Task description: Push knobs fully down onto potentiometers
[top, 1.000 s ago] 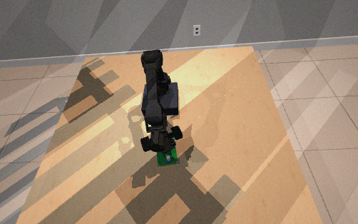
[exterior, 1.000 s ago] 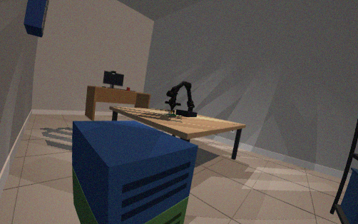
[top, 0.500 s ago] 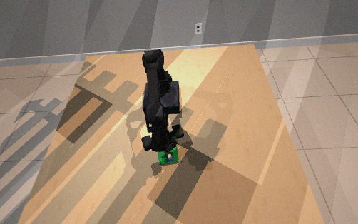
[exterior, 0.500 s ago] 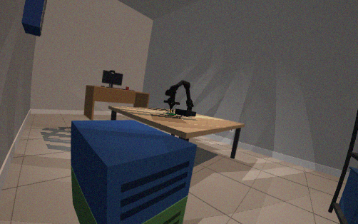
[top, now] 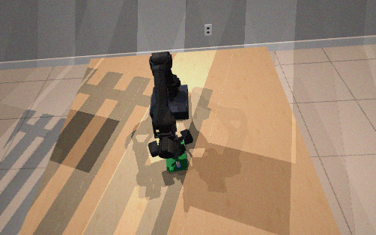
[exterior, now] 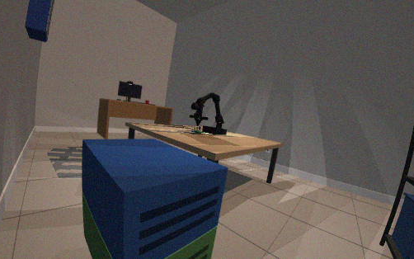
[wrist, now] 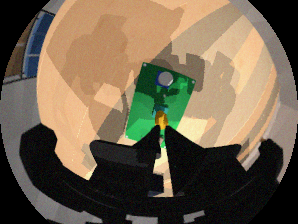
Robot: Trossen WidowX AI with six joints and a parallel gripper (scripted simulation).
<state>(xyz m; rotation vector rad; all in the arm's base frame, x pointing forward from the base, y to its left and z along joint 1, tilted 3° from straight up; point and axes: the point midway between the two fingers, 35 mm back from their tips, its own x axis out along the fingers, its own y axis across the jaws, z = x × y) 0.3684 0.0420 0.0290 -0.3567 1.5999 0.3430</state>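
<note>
The orange knob lies 20 mm below my gripper tip.
</note>
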